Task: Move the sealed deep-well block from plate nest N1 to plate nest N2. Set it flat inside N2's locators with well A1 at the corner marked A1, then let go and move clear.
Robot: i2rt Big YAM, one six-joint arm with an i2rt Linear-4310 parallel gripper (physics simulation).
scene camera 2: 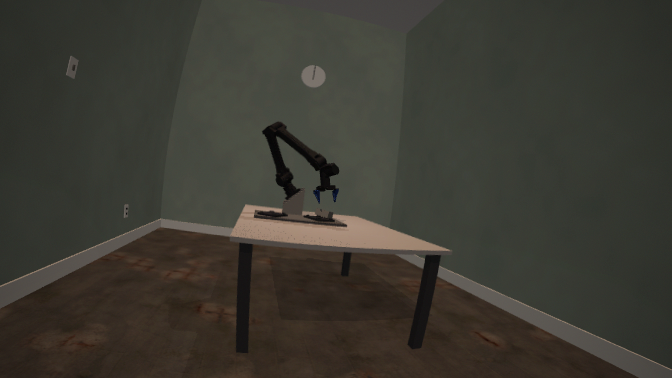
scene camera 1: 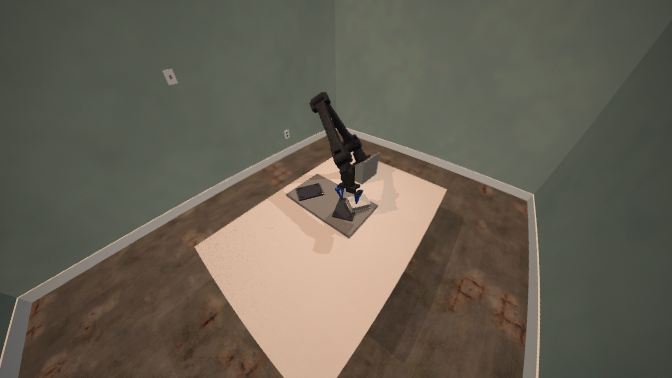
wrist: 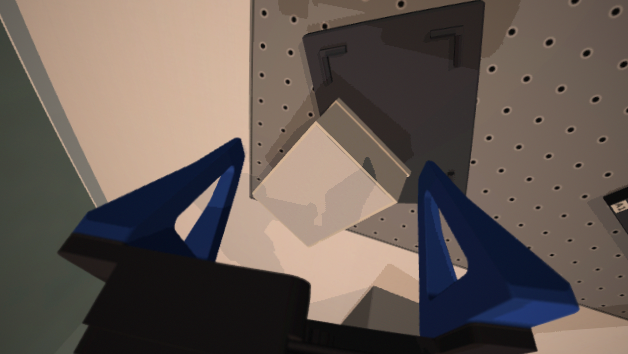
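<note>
The pale sealed block sits askew at the dark nest, apparently N1. It is turned well off the nest's sides, looks tilted, and overhangs one edge in the wrist view. Two of that nest's corner locators show bare beyond it. My gripper is open and empty above the block, its blue fingers on either side in the wrist view. The other nest, N2, looks empty; its A1 label shows at the wrist view's right edge. The block's well A1 cannot be made out.
Both nests are on a grey perforated base plate on the pale table. A grey upright bracket stands behind the plate at the arm's base.
</note>
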